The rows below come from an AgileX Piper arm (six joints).
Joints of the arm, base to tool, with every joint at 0 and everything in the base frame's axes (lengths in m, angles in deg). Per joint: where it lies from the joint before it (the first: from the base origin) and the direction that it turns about. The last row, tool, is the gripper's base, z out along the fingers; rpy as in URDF.
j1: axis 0 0 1 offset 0 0 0.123
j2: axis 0 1 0 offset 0 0 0
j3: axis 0 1 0 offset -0.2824 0 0.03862
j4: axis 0.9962 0 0.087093 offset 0.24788 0 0.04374
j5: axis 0 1 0 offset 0 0 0
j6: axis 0.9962 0 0.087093 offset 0.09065 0 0.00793
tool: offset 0 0 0 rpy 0 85.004 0
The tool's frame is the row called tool.
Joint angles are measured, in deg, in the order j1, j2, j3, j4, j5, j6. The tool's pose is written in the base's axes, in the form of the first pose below.
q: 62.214, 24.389, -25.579, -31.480, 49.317, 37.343
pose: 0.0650 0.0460 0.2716; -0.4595 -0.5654 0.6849; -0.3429 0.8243 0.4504; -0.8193 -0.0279 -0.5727
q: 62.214, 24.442, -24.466, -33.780, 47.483, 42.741
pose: 0.0670 0.0471 0.2687; -0.4741 -0.5323 0.7014; -0.2816 0.8464 0.4520; -0.8342 0.0168 -0.5512
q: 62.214, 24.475, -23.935, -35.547, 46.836, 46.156
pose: 0.0684 0.0471 0.2675; -0.4811 -0.5078 0.7146; -0.2452 0.8605 0.4465; -0.8417 0.0396 -0.5385
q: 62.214, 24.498, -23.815, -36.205, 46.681, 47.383
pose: 0.0689 0.0470 0.2675; -0.4832 -0.4986 0.7197; -0.2318 0.8655 0.4440; -0.8443 0.0477 -0.5338
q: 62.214, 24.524, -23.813, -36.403, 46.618, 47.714
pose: 0.0691 0.0470 0.2676; -0.4832 -0.4963 0.7213; -0.2281 0.8667 0.4436; -0.8453 0.0498 -0.5320
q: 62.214, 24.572, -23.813, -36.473, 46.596, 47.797
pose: 0.0692 0.0471 0.2676; -0.4832 -0.4957 0.7216; -0.2278 0.8671 0.4431; -0.8454 0.0497 -0.5319
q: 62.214, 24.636, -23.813, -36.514, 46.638, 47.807
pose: 0.0694 0.0472 0.2675; -0.4835 -0.4952 0.7218; -0.2289 0.8674 0.4418; -0.8448 0.0484 -0.5328
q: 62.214, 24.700, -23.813, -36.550, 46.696, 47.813
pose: 0.0695 0.0472 0.2674; -0.4841 -0.4946 0.7218; -0.2302 0.8679 0.4403; -0.8442 0.0469 -0.5340
